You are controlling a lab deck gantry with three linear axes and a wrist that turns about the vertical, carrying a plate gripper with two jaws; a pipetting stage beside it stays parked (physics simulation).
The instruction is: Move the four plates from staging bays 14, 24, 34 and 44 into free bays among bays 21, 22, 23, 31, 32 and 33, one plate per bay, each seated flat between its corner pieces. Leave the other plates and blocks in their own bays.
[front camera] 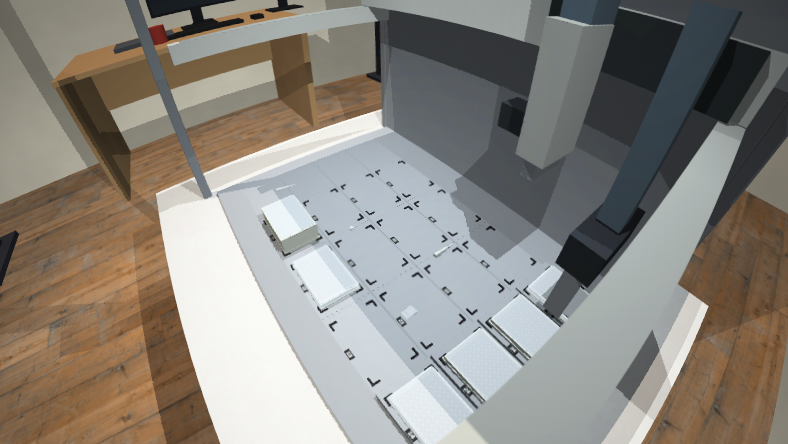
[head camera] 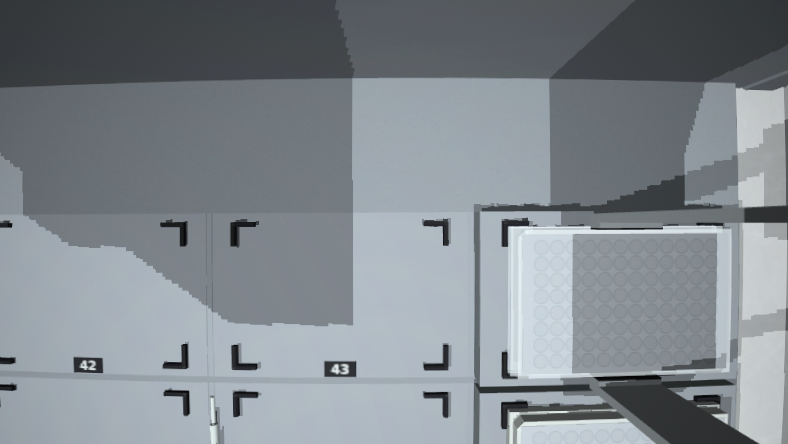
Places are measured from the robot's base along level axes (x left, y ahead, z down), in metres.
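Pixels of known places: gripper, fingertip midpoint: (front camera: pixel 564 297) (head camera: pixel 620 300); robot's base, link origin: (front camera: pixel 264 221).
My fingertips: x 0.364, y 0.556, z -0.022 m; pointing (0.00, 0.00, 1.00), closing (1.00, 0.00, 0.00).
Note:
Ahead of a thing's pixels: the offset from my fingertips to its top centre. "spot": to the spot under its first point.
The bay 44 plate {dx +0.000, dy +0.000, dz -0.006 m} (front camera: pixel 544 280) (head camera: pixel 623 300) is a pale, flat 96-well plate, low in its bay at the back right and partly hidden in the front view. My gripper (front camera: pixel 566 301) (head camera: pixel 627 303) is shut on it, with one jaw against each long side. The bay 34 plate {dx -0.107, dy +0.000, dz -0.006 m} (front camera: pixel 525 325) (head camera: pixel 573 436), the bay 24 plate {dx -0.214, dy +0.000, dz -0.006 m} (front camera: pixel 482 364) and the bay 14 plate {dx -0.321, dy +0.000, dz -0.006 m} (front camera: pixel 431 405) lie flat in a line toward the front. Bays 21, 22, 23, 31, 32 and 33 hold no plate in the front view.
A tall white block {dx -0.321, dy -0.492, dz -0.019 m} (front camera: pixel 289 223) and a flat white plate {dx -0.321, dy -0.328, dz +0.008 m} (front camera: pixel 326 276) stand in the front-left bays. A small white piece {dx -0.237, dy -0.171, dz +0.021 m} (front camera: pixel 408 312) and a thin white tip {spot: dx -0.092, dy -0.243, dz +0.017 m} (front camera: pixel 442 249) (head camera: pixel 213 421) lie on the deck. The parked pipetting stage (front camera: pixel 562 93) hangs at the back.

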